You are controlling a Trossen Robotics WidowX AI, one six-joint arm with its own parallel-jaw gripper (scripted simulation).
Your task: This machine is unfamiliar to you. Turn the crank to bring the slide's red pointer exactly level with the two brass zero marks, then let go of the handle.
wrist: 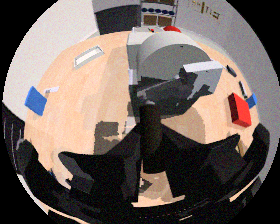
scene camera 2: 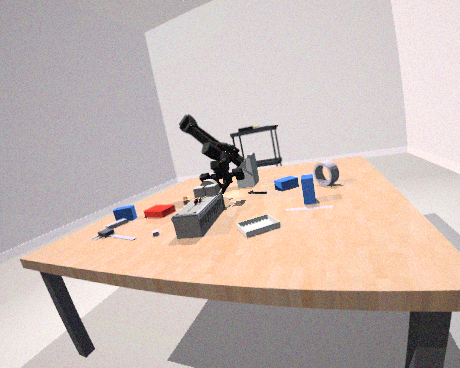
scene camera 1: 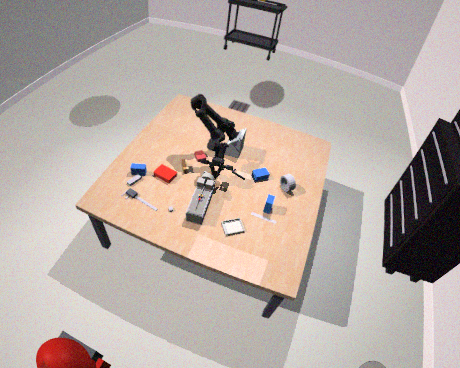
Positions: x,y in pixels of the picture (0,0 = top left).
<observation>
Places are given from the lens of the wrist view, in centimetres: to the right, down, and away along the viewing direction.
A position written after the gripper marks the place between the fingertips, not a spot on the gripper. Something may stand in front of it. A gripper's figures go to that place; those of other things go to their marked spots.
gripper [wrist: 148,125]: 1, 1, 10
dark crank handle [wrist: 153,161]: 1, 3, 5
</observation>
